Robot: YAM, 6 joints.
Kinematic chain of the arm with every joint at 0, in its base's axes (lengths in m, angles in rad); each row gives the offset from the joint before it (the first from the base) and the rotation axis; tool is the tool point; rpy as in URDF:
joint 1: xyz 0 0 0.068 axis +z
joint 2: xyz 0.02 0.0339 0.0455 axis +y
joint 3: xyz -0.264 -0.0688 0 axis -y
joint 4: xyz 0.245 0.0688 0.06 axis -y
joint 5: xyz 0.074 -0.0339 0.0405 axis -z
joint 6: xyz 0.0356 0 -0.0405 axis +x
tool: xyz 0 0 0 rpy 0 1.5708 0
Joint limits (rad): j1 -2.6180..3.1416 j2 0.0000..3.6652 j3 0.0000..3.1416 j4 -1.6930..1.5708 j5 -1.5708..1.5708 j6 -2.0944..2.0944
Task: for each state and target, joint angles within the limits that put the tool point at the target. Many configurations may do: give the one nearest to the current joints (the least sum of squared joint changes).
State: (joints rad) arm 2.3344 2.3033 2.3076 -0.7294 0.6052 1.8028
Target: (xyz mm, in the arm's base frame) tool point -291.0 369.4 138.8
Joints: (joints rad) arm 2.2812 2.3672 1.8982 -0.9519 0.6070 1.8028
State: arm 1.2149 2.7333 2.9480 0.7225 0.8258 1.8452
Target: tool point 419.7 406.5 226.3
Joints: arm 0.8199 3.1556 3.0627 1.1018 0.9762 1.8452
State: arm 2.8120 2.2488 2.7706 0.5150 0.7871 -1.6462
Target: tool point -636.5 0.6 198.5
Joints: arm 3.1416 2.8951 2.6690 0.3818 0.0170 -1.6462
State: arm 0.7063 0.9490 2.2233 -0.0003 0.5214 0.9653
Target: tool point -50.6 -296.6 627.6
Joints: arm 1.3406 0.7629 2.5047 0.1070 0.5435 0.9653
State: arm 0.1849 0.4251 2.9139 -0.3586 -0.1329 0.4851
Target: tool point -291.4 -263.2 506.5
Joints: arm 0.7426 0.4405 2.5940 -0.6841 -0.0889 0.4851
